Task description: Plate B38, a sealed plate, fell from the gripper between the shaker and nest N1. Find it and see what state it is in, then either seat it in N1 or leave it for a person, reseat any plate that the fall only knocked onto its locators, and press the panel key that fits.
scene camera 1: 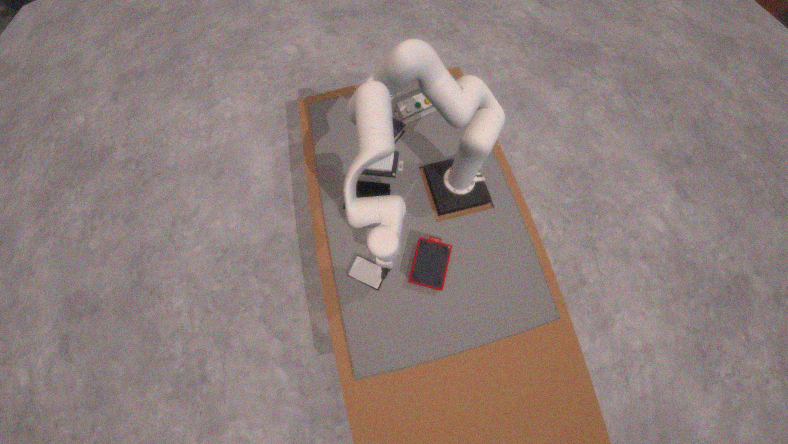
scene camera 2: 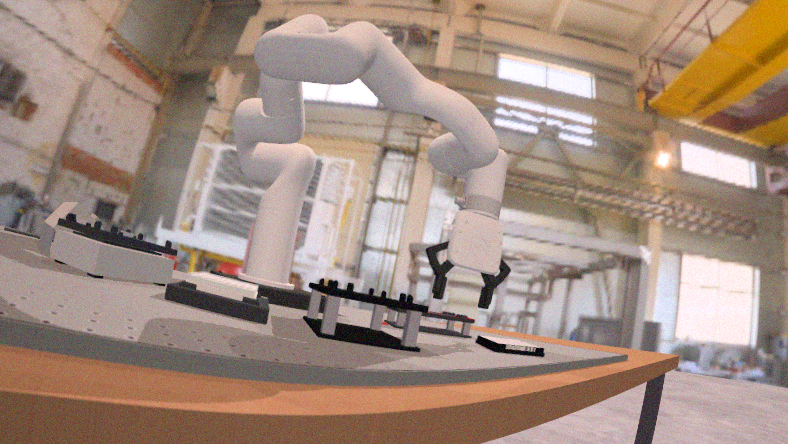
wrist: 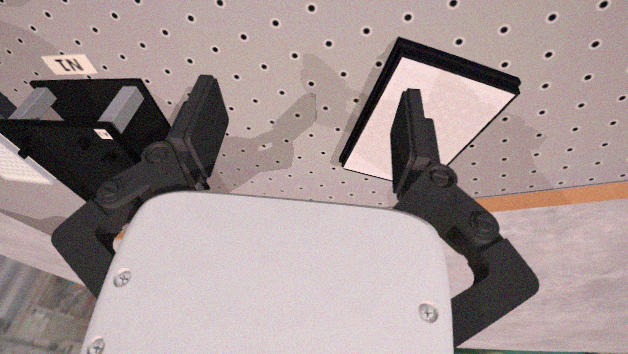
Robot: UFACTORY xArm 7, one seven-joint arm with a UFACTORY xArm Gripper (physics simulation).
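Places are measured from the arm's base along level axes (x ahead, y right, z down), in metres.
Where they show: gripper, fingertip midpoint: [scene camera 2: 460,303] [wrist: 308,103]; arm's base, origin of the base link: [scene camera 1: 459,180] [scene camera 2: 265,283].
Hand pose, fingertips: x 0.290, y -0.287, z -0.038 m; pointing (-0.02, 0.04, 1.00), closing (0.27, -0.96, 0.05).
Observation:
Each offset is from my fingertips to the top centre of the thing. "spot": to the spot under its first point.
A plate @[dx +0.088, dy -0.051, dz +0.053 m] [scene camera 1: 366,273] [scene camera 2: 510,345] [wrist: 462,107] with a pale, smooth upper face and black sides lies flat and turned at an angle on the perforated board; a side label shows in scene camera 2, too small to read. No damage can be made out. My gripper [scene camera 2: 460,302] [wrist: 308,103] is open and empty, above the board beside the plate; one finger overlaps the plate in the wrist view. A black raised stand [scene camera 1: 373,188] [scene camera 2: 361,332] [wrist: 62,150] on grey posts is beside the label N1 @[spot: dx -0.016, dy +0.212, dz +0.065 m] [wrist: 69,65]; the arm partly hides it in scene camera 1.
A red-rimmed dark tray @[dx -0.140, dy -0.035, dz +0.021 m] [scene camera 1: 430,263] [scene camera 2: 447,316] lies near the plate. A white plate @[dx +0.035, dy +0.401, dz +0.032 m] [scene camera 1: 380,164] [scene camera 2: 221,286] [wrist: 24,166] sits in a black holder. A grey box @[spot: dx +0.056, dy +0.545, dz +0.039 m] [scene camera 2: 118,258] with a knobbed black top stands beyond it. The key panel @[dx -0.168, dy +0.685, dz -0.017 m] [scene camera 1: 408,109] has green and yellow keys.

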